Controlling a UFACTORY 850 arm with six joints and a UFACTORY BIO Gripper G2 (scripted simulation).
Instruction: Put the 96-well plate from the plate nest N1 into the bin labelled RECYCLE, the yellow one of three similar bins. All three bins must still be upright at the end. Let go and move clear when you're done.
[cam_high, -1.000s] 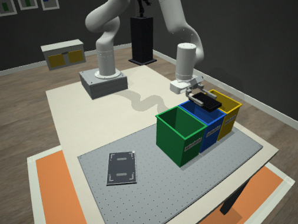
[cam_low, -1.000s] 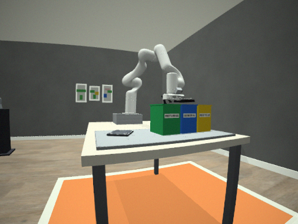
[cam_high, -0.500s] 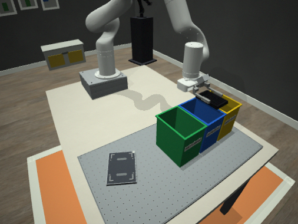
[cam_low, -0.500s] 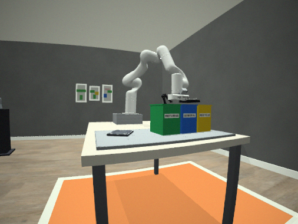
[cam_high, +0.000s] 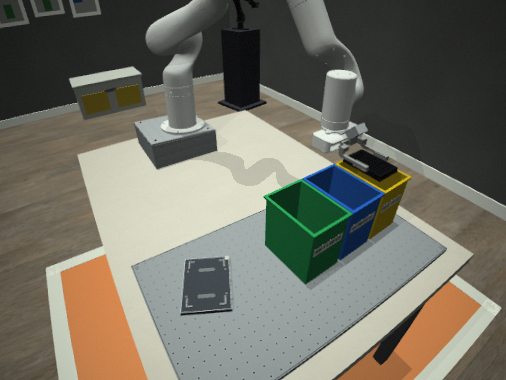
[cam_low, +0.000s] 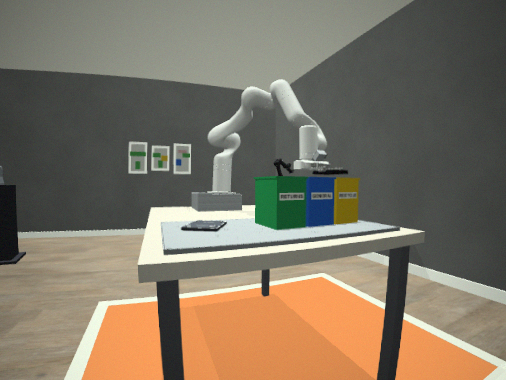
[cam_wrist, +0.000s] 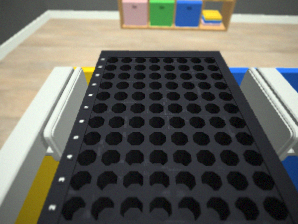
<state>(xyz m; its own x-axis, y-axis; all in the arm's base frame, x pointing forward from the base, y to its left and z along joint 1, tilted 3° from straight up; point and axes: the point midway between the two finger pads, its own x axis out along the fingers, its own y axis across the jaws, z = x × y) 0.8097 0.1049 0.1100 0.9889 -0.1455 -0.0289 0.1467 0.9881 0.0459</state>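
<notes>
My gripper is now 2 cm to the right of the yellow recycle bin and 13 cm above it. The rest, counted from my hand: black 96-well plate 1 cm below; then blue bin 1 cm behind, 11 cm to the right, 13 cm below; then green bin 3 cm behind, 25 cm to the right, 13 cm below.
</notes>
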